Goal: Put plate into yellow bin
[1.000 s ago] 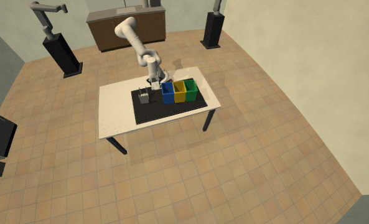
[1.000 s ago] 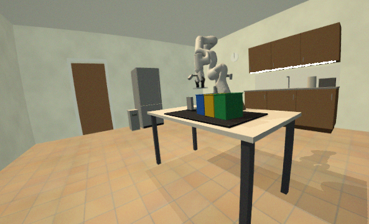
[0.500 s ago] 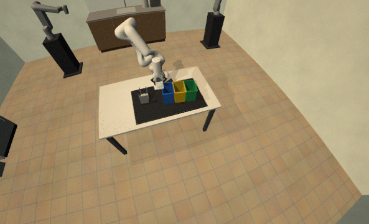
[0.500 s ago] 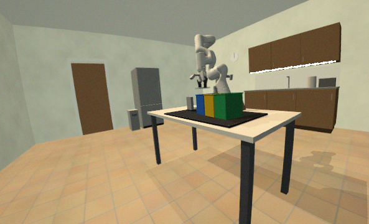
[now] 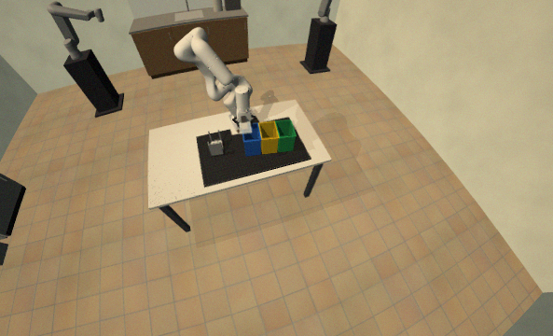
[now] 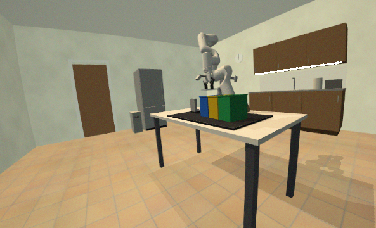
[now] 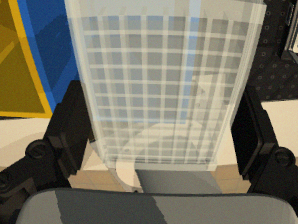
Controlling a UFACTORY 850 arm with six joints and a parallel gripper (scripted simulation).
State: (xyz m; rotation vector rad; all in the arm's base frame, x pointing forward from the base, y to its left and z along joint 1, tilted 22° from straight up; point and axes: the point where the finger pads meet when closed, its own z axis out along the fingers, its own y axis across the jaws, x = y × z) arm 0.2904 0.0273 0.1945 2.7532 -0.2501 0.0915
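The yellow bin is 40 mm ahead of my hand, 170 mm to the left of it and 160 mm below it. Round my hand: green bin: 60 mm ahead, 300 mm to the left, 160 mm below; 96-well plate: 10 mm below; blue bin: 20 mm ahead, 40 mm to the left, 160 mm below.
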